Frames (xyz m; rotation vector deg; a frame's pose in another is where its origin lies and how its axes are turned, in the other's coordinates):
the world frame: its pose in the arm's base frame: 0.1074 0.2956 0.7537 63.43 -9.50 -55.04
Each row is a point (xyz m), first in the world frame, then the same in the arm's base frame.
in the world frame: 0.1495 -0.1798 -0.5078
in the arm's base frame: 0.3763 0.5138 0.3148
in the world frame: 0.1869 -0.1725 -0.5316
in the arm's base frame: 0.4163 0.5037 0.2970
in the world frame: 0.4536 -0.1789 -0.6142
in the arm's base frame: 0.6197 0.3660 0.1642
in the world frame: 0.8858 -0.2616 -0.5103
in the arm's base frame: 0.7764 -0.0268 0.0040
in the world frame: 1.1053 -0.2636 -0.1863
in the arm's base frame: 0.7285 -0.4066 0.0851
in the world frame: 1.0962 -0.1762 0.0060
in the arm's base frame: 0.6665 -0.5216 0.2514
